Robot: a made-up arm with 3 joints.
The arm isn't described. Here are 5 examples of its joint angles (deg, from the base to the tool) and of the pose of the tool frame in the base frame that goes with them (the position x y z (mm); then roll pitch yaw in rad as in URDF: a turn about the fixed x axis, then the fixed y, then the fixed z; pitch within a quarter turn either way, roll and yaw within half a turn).
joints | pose
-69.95 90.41 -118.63 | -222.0 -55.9 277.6 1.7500 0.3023 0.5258
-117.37 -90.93 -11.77 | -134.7 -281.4 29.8 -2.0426 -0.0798 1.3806
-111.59 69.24 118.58 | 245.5 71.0 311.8 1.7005 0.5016 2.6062
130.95 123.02 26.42 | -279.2 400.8 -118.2 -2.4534 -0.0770 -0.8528
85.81 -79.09 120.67 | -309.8 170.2 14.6 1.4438 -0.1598 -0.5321
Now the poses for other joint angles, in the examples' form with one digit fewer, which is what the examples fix.
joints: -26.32 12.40 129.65
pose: 298 125 -106 3.037 -0.427 2.991
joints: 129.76 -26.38 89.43
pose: -213 90 329 0.464 0.703 0.006
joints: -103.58 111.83 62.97
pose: 207 330 342 1.337 0.383 -2.669
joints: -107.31 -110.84 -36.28
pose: -286 -197 116 -2.030 0.098 0.859
